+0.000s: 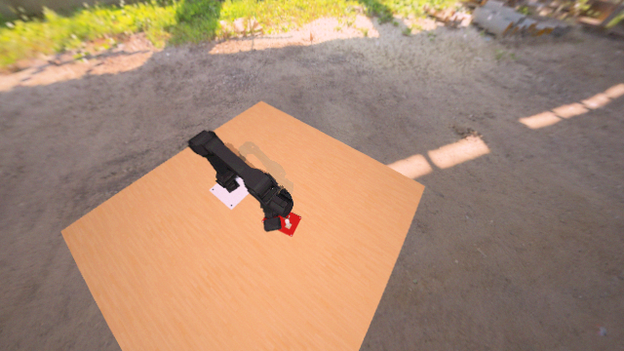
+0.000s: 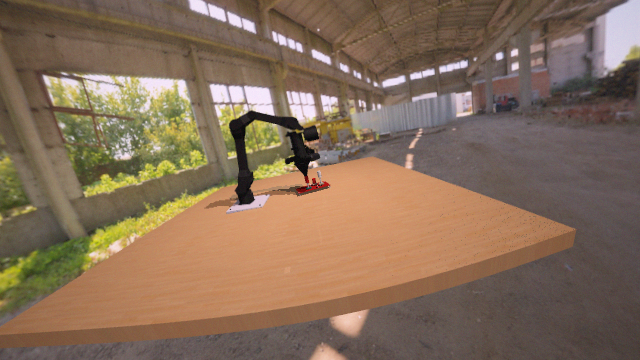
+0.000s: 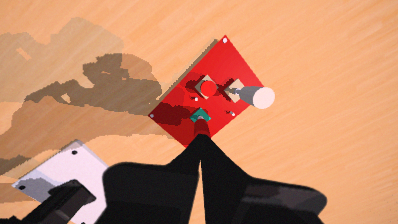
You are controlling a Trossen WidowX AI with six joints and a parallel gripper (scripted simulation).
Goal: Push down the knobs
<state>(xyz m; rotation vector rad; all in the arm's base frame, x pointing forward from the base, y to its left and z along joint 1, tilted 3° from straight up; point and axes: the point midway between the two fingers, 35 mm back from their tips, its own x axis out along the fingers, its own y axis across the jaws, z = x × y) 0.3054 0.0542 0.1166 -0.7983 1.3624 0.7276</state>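
Right now my gripper tip is 60 mm short of the grey knob, 20 mm to the right of it and 10 mm above it. The rest, counted from my gripper tip: red knob: 20 mm below.
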